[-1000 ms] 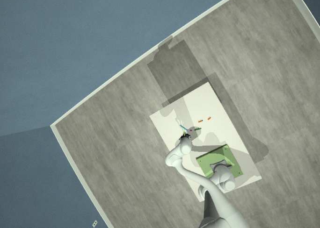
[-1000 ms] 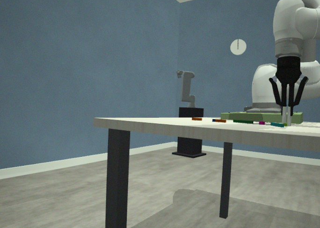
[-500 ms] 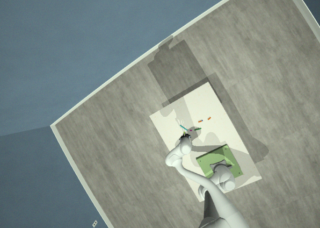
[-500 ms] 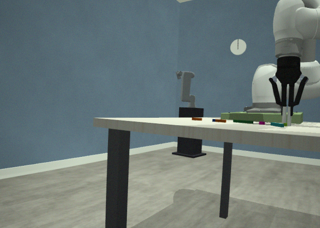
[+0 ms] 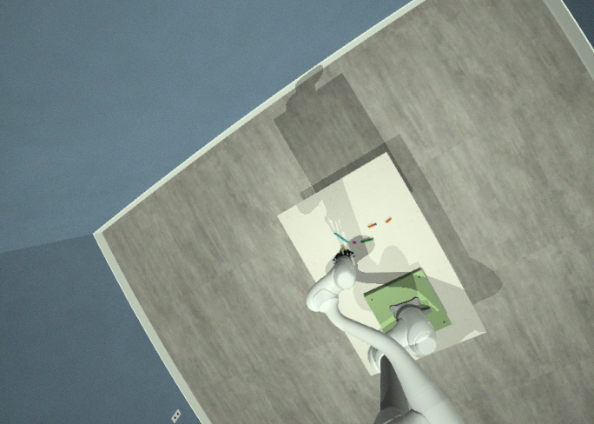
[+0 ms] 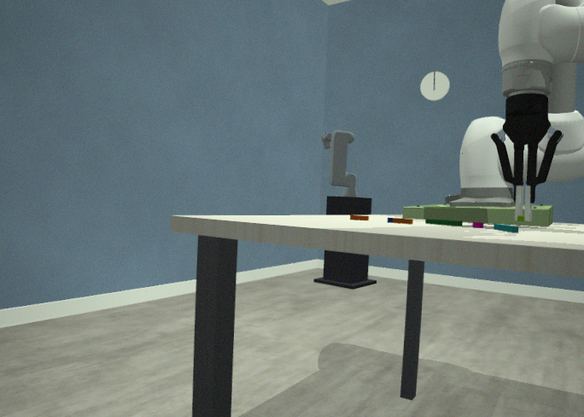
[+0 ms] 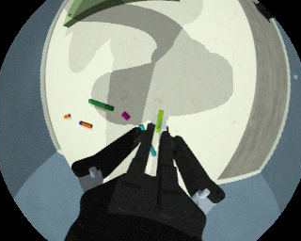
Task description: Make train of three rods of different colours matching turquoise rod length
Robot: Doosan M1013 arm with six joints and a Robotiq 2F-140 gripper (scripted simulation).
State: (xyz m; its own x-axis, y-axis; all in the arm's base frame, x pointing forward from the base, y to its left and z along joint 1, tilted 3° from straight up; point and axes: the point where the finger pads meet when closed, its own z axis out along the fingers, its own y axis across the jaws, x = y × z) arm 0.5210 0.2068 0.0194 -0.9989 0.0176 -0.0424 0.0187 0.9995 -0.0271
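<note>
Now: hand 240 mm to the left of the small blue rod, 70 mm short of it and 50 mm above it. Round my hand: magenta rod: 80 mm to the right, 50 mm below, 10 mm ahead; lime rod: 30 mm below; turquoise rod: 70 mm ahead, 50 mm below, 20 mm to the right.
</note>
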